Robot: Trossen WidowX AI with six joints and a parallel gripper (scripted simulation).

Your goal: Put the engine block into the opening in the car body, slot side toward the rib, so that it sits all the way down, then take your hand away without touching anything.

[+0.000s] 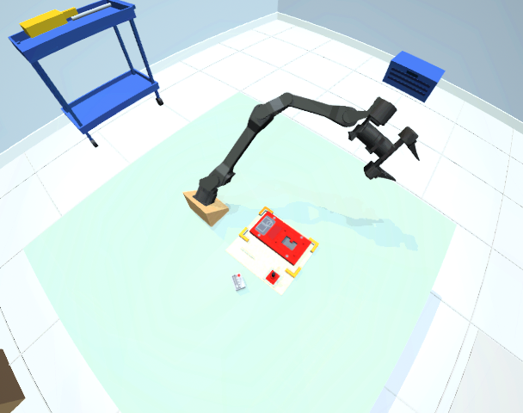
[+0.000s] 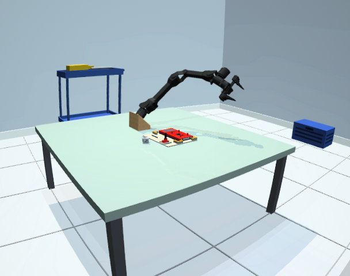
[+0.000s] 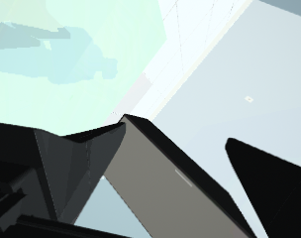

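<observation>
The engine block is 290 mm behind my gripper tip, 520 mm to the right of it and 270 mm below it.
</observation>
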